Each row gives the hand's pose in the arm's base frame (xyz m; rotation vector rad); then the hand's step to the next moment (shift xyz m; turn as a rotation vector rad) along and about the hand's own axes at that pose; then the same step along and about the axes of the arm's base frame.
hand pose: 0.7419 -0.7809 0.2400 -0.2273 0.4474 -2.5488
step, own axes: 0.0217 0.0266 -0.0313 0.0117 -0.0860 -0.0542
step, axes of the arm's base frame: -0.0133 -0.0245 -0.0372 -0.0646 0.0771 -0.0188
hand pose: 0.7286 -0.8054 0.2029 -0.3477 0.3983 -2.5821
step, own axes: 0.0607 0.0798 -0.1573 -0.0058 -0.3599 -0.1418
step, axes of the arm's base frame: -0.0658 -0.0639 -0.1624 -0.1973 0.3327 -0.0092
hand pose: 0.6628 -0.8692 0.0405 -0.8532 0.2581 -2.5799
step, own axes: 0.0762 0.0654 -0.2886 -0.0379 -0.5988 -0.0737
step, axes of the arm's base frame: -0.2088 -0.0787 -0.2088 -0.2096 0.5583 0.0989
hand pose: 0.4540 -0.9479 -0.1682 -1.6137 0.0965 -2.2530
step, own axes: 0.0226 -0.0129 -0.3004 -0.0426 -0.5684 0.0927
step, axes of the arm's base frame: -0.2879 -0.0421 -0.0793 -0.0464 0.5574 0.1437
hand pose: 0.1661 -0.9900 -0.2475 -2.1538 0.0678 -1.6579
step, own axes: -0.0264 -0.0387 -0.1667 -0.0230 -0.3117 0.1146
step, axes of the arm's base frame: -0.1715 -0.0065 0.0231 0.0342 0.3244 0.0663
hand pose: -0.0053 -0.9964 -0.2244 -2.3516 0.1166 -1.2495
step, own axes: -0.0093 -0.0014 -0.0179 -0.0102 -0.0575 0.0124
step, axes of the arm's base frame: -0.0199 -0.0026 0.0020 -0.0042 0.0584 0.0118
